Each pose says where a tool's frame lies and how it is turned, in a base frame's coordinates. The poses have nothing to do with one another.
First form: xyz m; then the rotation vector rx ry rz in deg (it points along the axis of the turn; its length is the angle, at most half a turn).
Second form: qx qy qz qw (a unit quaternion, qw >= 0); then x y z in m. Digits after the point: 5 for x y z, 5 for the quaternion.
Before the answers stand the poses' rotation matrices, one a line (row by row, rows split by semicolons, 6 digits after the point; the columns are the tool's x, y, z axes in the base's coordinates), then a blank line. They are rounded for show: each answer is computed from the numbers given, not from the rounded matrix.
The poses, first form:
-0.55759, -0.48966, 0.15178, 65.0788, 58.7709, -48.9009
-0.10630, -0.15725, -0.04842, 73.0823, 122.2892, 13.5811
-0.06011, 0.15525, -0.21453, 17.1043, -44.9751, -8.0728
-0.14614, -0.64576, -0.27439, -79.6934, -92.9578, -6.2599
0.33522, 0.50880, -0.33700, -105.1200, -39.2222, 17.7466
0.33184, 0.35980, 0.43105, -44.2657, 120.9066, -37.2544
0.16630, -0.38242, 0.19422, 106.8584, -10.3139, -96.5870
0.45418, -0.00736, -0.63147, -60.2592, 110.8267, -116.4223
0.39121, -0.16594, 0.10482, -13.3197, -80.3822, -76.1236
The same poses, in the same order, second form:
0.315444 0.926969 0.203037; -0.031124 0.223953 -0.974103; -0.948434 0.300956 0.099495
-0.330412 0.728423 0.600190; 0.842361 0.514426 -0.160606; -0.425743 0.452510 -0.783567
0.700748 0.014221 -0.713267; -0.234730 0.948729 -0.211696; 0.673686 0.315771 0.668158
0.111367 0.801405 -0.587662; 0.715379 0.345813 0.607162; 0.689805 -0.488019 -0.534796
0.798884 0.304249 -0.518862; 0.590587 -0.233309 0.772511; 0.113981 -0.923580 -0.366072
-0.510235 -0.305164 0.804074; -0.704789 0.684170 -0.187575; -0.492882 -0.662410 -0.564164
0.179621 0.293430 -0.938954; -0.485082 -0.803950 -0.344035; -0.855822 0.517266 -0.002069
-0.744283 -0.352519 0.567250; -0.549213 -0.160212 -0.820181; 0.380010 -0.921988 -0.074365
-0.347093 0.752839 -0.559249; -0.517481 0.343581 0.783687; 0.782138 0.561413 0.270325

0.49799, 0.44973, -0.37420, 0.64010, -0.55759, -0.48966, 0.15178
0.48444, 0.81062, 0.09002, 0.31640, -0.10630, -0.15725, -0.04842
0.14479, -0.38073, -0.06834, 0.91072, -0.06011, 0.15525, -0.21453
-0.57016, -0.66506, -0.04479, 0.48020, -0.14614, -0.64576, -0.27439
-0.77432, -0.28891, 0.13072, 0.54761, 0.33522, 0.50880, -0.33700
-0.30404, 0.83045, -0.25588, 0.39044, 0.33184, 0.35980, 0.43105
0.70456, -0.06800, -0.63684, 0.30562, 0.16630, -0.38242, 0.19422
-0.35010, 0.64390, -0.67641, 0.07270, 0.45418, -0.00736, -0.63147
-0.09874, -0.59589, -0.56432, 0.56276, 0.39121, -0.16594, 0.10482

